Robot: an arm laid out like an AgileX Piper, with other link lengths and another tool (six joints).
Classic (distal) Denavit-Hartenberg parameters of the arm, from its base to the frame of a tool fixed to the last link. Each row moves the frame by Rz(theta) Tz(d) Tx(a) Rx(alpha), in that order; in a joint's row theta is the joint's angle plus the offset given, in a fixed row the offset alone. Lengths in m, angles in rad.
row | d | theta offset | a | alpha
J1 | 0.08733 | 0 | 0 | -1.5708
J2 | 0 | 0.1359 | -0.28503 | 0
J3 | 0 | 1.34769 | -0.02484 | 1.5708
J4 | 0.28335 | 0 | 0 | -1.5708
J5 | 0 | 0 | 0 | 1.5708
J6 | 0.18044 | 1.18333 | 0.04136 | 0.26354
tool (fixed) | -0.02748 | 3.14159 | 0 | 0
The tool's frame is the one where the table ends.
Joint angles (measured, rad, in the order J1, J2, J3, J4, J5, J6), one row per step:
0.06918 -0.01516 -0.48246 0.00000 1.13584 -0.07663
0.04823 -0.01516 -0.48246 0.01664 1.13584 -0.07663
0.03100 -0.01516 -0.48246 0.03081 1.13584 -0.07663
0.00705 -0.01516 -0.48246 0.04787 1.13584 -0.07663
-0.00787 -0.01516 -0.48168 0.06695 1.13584 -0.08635
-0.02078 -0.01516 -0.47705 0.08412 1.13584 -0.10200
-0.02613 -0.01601 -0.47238 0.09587 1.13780 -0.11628
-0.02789 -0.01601 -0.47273 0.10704 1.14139 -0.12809
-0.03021 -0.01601 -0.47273 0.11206 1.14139 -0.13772
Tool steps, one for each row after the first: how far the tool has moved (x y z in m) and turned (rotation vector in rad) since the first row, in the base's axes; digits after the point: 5 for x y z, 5 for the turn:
0.00042 0.00108 0.00057 0.01385 0.00081 -0.01176
0.00080 0.00204 0.00109 0.02566 0.00129 -0.02117
0.00145 0.00297 0.00174 0.03989 0.00152 -0.03569
0.00153 0.00463 0.00190 0.04752 0.00194 -0.03501
0.00181 0.00607 0.00049 0.04856 0.00562 -0.03037
0.00160 0.00725 -0.00129 0.04625 0.01045 -0.02174
0.00080 0.00861 -0.00151 0.04544 0.01285 -0.01091
0.00059 0.00906 -0.00161 0.04150 0.01211 -0.00538

